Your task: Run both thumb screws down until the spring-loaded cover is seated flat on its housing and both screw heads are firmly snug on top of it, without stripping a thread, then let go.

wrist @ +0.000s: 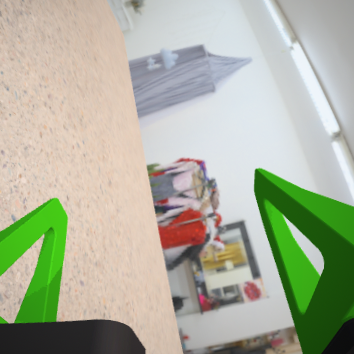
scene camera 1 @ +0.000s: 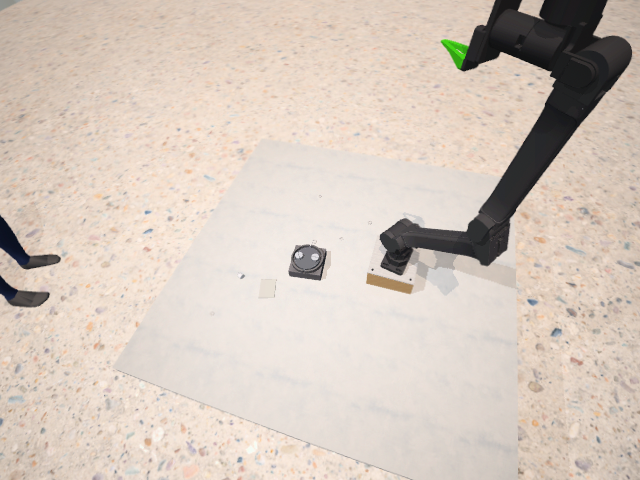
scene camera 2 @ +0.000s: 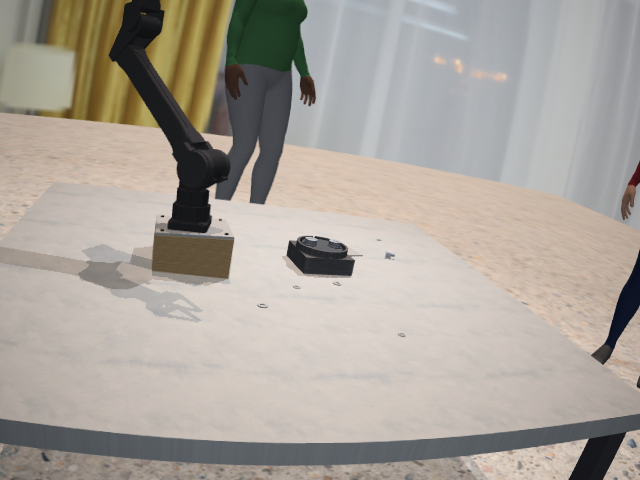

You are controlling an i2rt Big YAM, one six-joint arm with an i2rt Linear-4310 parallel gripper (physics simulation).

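Places are measured from the arm's base along level axes (x ahead, y left, z up), in millimetres.
Pixels of known places: gripper, between the fingertips: (wrist: 155, 193) (scene camera 1: 451, 10); arm's base, origin of its link: (scene camera 1: 396, 258) (scene camera 2: 190, 225).
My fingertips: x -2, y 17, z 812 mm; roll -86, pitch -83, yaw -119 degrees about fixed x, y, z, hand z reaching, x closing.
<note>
Ahead of a thing's pixels: the offset from my fingertips to its middle. "*": to the spot under its first point. Level surfaces: height alone.
The dark square housing {dx +314, dy +108, dz -868 mm} (scene camera 1: 305, 273) (scene camera 2: 330, 266) stands on the table, with the round dark cover (scene camera 1: 307, 261) (scene camera 2: 321, 252) on top. One silver screw head (scene camera 1: 298, 255) (scene camera 2: 310, 241) and a second silver screw head (scene camera 1: 314, 256) (scene camera 2: 334, 244) show side by side on the cover, inside its raised rim. The views are too coarse to tell whether the cover is flat or the heads are snug. My gripper (wrist: 155, 193) is open and empty, its green fingers wide apart. It is high up and far from the housing. The housing does not show in the wrist view.
The arm's base block (scene camera 1: 390, 282) (scene camera 2: 192, 255) stands beside the housing. A thin pale square {* dx +402, dy +271, dz -894 mm} (scene camera 1: 267, 288) and a small metal piece {dx +529, dy +273, dz -886 mm} (scene camera 1: 240, 275) (scene camera 2: 389, 255) lie on its other side. Several small rings lie on the table {dz -896 mm} (scene camera 1: 336, 351) (scene camera 2: 310, 392), one ring {dx +180, dy -199, dz -895 mm} (scene camera 2: 262, 305) nearer the base block.
</note>
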